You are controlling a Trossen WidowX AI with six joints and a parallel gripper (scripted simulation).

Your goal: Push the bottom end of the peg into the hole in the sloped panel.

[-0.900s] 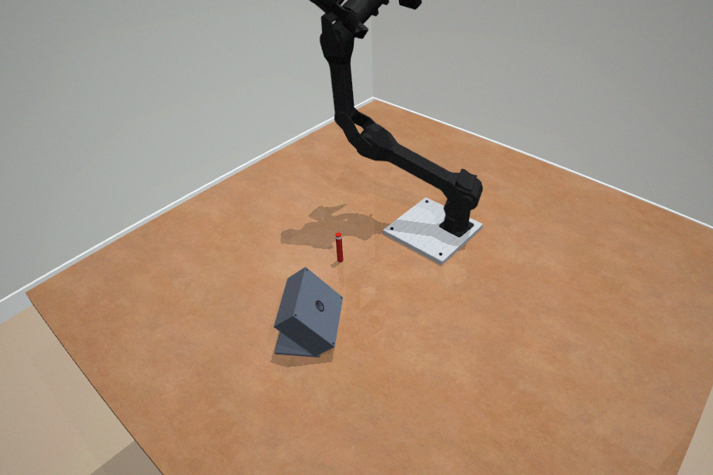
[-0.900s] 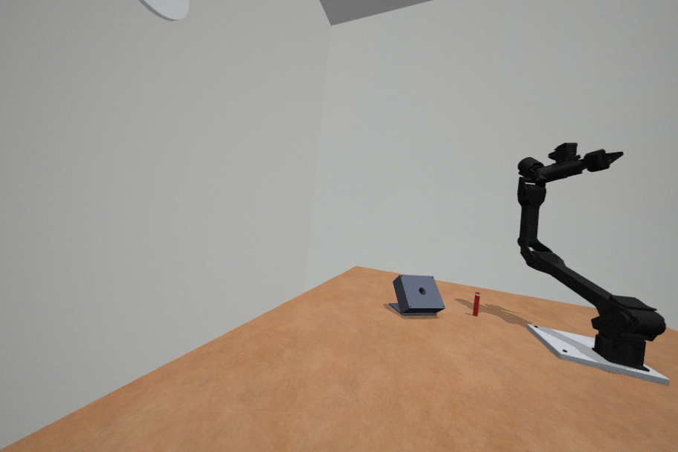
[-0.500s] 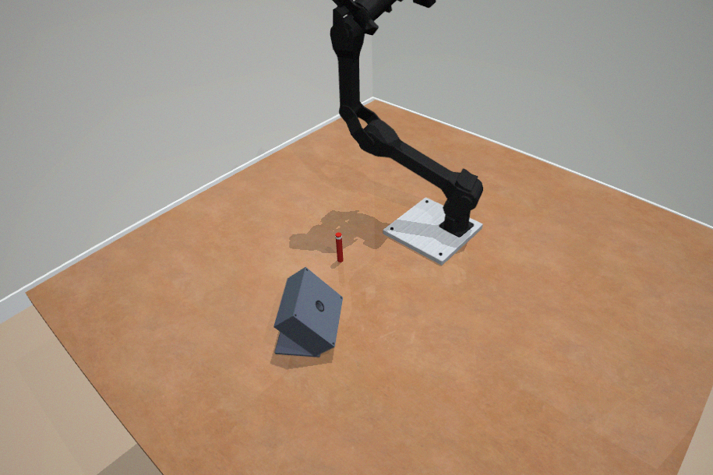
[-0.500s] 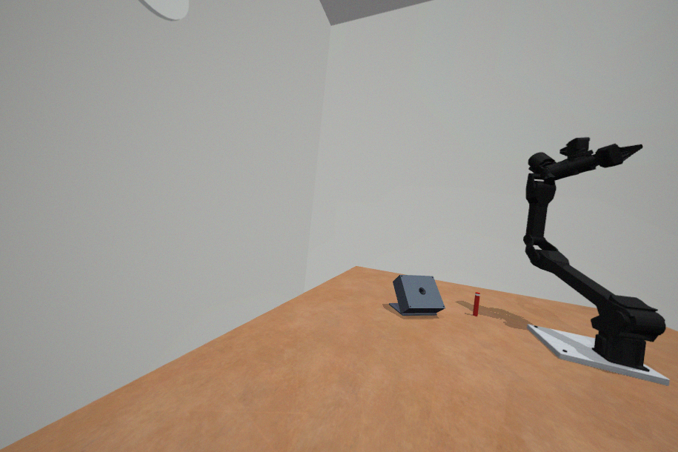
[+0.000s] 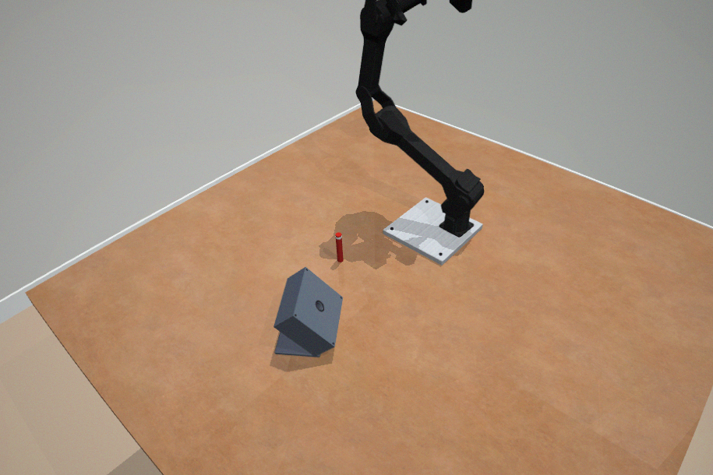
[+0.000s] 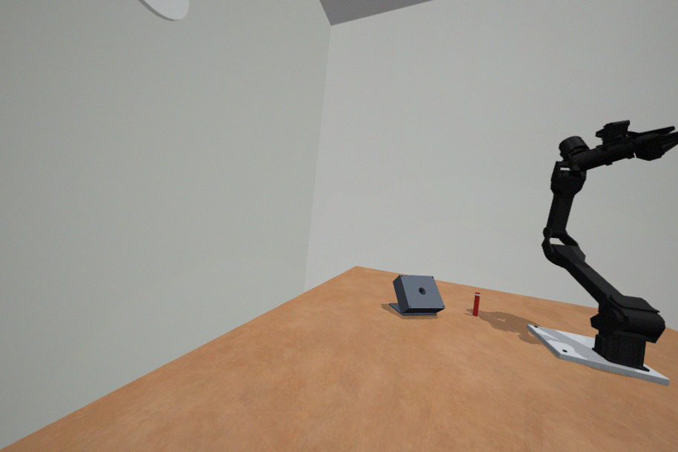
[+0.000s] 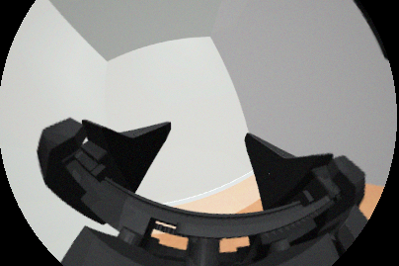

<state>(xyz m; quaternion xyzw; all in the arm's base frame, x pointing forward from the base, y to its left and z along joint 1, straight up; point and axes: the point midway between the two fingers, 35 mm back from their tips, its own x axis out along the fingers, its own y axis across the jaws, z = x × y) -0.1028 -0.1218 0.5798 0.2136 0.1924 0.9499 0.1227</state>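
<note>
Now: the red peg 40 cm ahead of my gripper tip, 2 cm to the right of it and 55 cm below it. Round my gripper tip: panel (59 cm ahead, 9 cm to the left, 55 cm below).
</note>
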